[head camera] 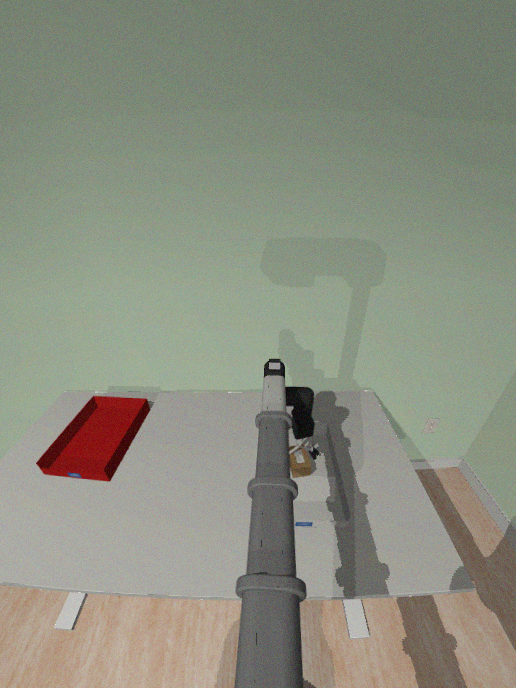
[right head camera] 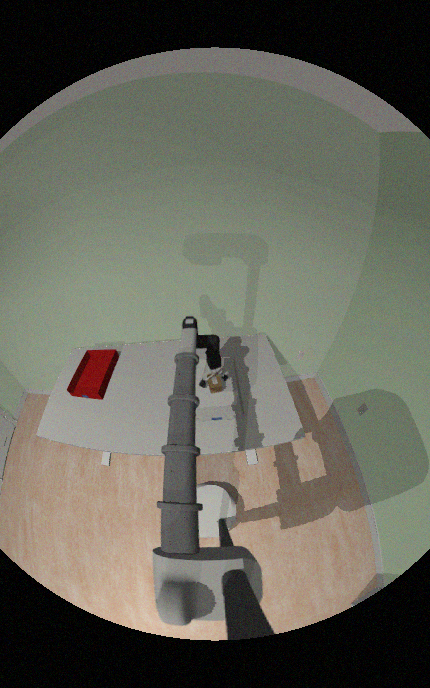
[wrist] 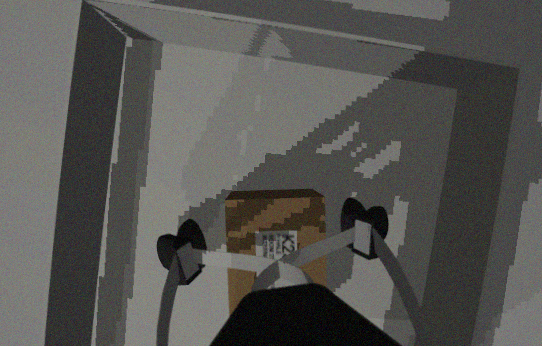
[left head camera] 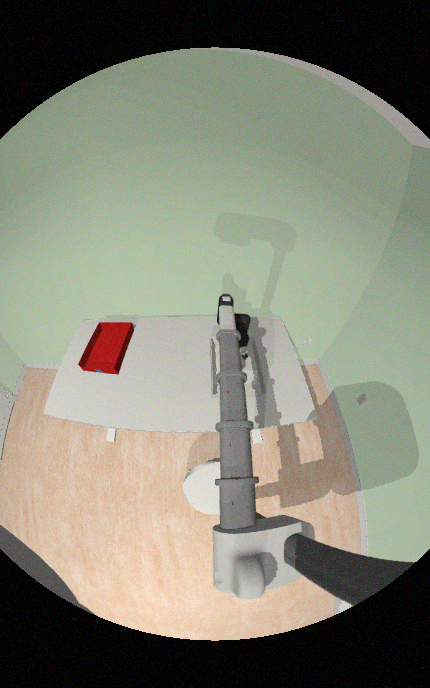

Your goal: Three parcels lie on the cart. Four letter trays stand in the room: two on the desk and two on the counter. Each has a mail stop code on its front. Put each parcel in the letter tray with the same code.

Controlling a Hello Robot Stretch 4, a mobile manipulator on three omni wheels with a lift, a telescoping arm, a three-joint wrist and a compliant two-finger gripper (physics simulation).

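Where they show: gripper, fingertip midpoint: (right head camera: 213,382) (wrist: 272,228); robot's base at its link origin: (right head camera: 206,509) (left head camera: 212,486).
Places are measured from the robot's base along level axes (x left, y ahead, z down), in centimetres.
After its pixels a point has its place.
A brown parcel (head camera: 300,467) @(x -9.2, y 62.6, z -74.5 cm) (left head camera: 242,361) @(x -12.5, y 64.6, z -74.6 cm) (right head camera: 216,387) @(x -10.2, y 62.5, z -73.7 cm) (wrist: 276,215) @(x -8.4, y 70.3, z -74.5 cm) lies in the pale grey letter tray (head camera: 319,510) @(x -14.5, y 51.4, z -69.5 cm) (left head camera: 212,370) @(x 2.9, y 61.9, z -69.5 cm) (right head camera: 205,413) @(x -4.2, y 50.1, z -69.5 cm) (wrist: 90,125) @(x 4.0, y 73.7, z -73.1 cm). Its white label shows "K2" sideways in the wrist view; a finger hides part of the label. My gripper (head camera: 300,454) @(x -8.7, y 68.4, z -69.6 cm) (right head camera: 214,379) @(x -8.7, y 68.4, z -69.6 cm) (wrist: 272,228) @(x -8.7, y 68.4, z -69.6 cm) is open around the parcel, with a gap between each fingertip and its sides. A red letter tray (head camera: 128,436) @(x 54.8, y 72.7, z -73.2 cm) (left head camera: 123,350) @(x 54.8, y 71.1, z -71.9 cm) (right head camera: 109,375) @(x 54.9, y 72.9, z -70.7 cm) stands at the left. Both trays have blue code plates in front, too small to read. The cart does not show.
Both trays stand on a pale table top (head camera: 188,500) @(x 26.2, y 52.5, z -69.2 cm) (left head camera: 162,395) @(x 27.5, y 46.3, z -69.3 cm) (right head camera: 141,416) @(x 28.2, y 47.9, z -69.3 cm) against a green wall. My arm (head camera: 271,527) @(x 0.1, y 27.6, z -111.4 cm) (left head camera: 235,446) @(x 0.3, y 15.7, z -111.7 cm) (right head camera: 180,471) @(x -0.6, y 15.6, z -111.7 cm) reaches over it, hiding part of the grey tray. A round white object (left head camera: 202,489) @(x 7.2, y -1.3, z -18.7 cm) (right head camera: 208,507) @(x -2.4, y 2.4, z -18.7 cm) is below the table's front edge.
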